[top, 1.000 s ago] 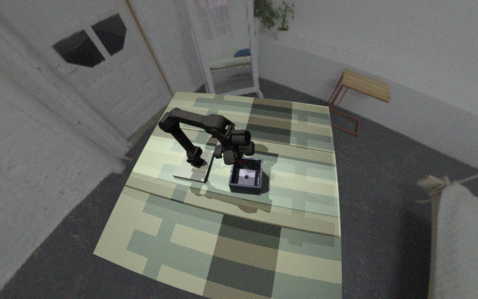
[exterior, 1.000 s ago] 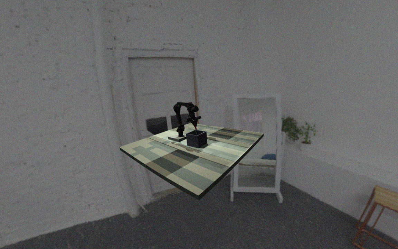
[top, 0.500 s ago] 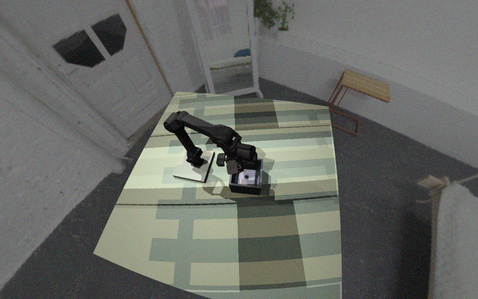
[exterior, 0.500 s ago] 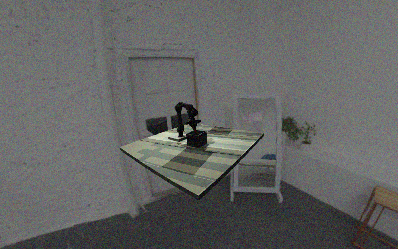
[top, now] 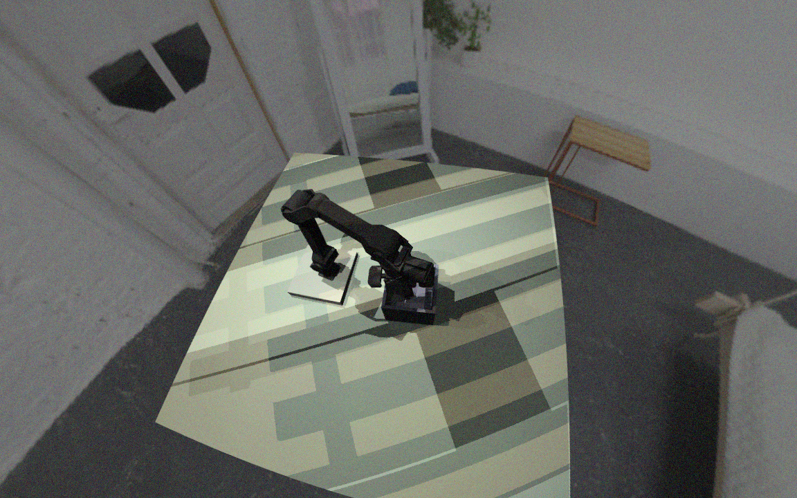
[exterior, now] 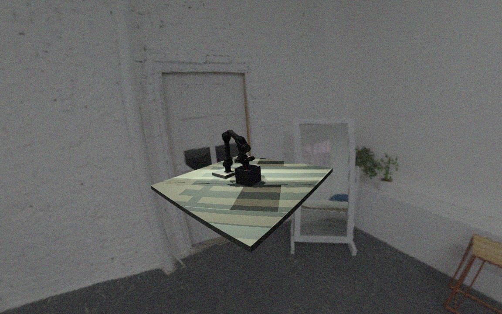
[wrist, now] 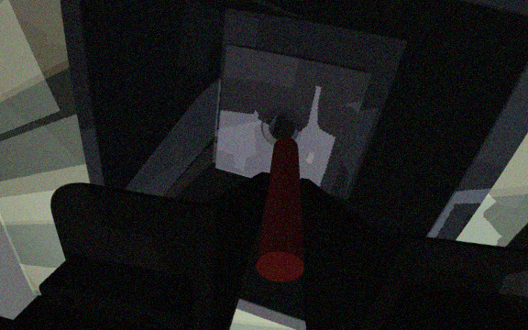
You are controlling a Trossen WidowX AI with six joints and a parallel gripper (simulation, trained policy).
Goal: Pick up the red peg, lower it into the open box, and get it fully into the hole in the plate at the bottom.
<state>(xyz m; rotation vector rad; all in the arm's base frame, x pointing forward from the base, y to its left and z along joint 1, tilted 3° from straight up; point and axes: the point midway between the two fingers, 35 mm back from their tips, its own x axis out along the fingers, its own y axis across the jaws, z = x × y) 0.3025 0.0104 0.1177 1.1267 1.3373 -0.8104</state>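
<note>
Now: gripper tip 1 cm below the red peg. Round my gripper tip: pale plate (7 cm below, 2 cm ahead).
</note>
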